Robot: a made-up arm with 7 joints. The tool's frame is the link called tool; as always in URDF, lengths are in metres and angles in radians.
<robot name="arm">
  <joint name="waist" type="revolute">
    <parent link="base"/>
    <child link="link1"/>
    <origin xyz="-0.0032 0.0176 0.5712" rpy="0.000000 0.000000 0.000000"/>
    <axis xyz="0 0 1"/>
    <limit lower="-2.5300" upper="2.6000" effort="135" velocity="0.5"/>
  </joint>
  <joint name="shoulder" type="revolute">
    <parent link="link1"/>
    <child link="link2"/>
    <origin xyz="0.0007 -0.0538 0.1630" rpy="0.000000 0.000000 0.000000"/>
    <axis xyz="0 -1 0"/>
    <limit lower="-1.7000" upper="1.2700" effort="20" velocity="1.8"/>
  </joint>
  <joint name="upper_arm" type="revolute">
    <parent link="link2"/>
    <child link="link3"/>
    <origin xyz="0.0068 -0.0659 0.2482" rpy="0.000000 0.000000 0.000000"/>
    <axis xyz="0 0 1"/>
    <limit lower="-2.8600" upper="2.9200" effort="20" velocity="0.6"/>
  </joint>
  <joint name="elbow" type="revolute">
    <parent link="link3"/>
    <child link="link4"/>
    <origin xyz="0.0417 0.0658 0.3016" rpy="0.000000 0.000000 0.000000"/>
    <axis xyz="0 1 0"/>
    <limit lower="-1.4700" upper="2.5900" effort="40" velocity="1.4"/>
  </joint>
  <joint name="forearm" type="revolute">
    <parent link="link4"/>
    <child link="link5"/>
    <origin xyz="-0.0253 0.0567 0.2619" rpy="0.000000 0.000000 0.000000"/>
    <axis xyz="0 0 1"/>
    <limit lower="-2.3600" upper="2.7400" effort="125" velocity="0.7"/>
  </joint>
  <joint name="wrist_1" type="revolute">
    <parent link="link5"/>
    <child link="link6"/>
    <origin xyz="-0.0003 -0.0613 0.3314" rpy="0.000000 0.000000 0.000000"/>
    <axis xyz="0 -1 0"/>
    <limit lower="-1.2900" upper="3.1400" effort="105" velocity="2"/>
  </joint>
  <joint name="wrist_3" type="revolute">
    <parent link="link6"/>
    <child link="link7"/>
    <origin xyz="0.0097 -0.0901 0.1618" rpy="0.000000 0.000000 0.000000"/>
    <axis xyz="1 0 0"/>
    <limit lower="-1.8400" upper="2.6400" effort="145" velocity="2.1"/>
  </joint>
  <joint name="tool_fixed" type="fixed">
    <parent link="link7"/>
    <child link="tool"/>
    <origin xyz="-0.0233 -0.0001 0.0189" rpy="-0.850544 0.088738 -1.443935"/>
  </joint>
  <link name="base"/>
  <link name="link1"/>
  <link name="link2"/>
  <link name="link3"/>
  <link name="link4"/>
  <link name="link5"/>
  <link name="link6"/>
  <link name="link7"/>
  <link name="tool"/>
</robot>
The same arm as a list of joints. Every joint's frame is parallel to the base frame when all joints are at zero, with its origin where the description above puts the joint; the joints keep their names.
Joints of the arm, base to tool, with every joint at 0 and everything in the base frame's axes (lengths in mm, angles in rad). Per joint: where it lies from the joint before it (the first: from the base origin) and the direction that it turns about. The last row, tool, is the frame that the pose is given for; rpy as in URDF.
waist: offset -3.2 17.6 571.2 axis +z
shoulder: offset 0.7 -53.8 163 axis -y
upper_arm: offset 6.8 -65.9 248.2 axis +z
elbow: offset 41.7 65.8 301.6 axis +y
forearm: offset -25.3 56.7 261.9 axis +z
wrist_1: offset -0.3 -61.3 331.4 axis -y
wrist_3: offset 9.7 -90.1 161.8 axis +x
tool: offset -23.3 -0.1 18.9 rpy -0.8505 0.0887 -1.4439
Joint limits (rad, base to tool): -2.53..2.6 -1.7..1.27 -2.86..2.92 -1.47..2.59 -2.36..2.74 -1.29..3.14 -1.84..2.64

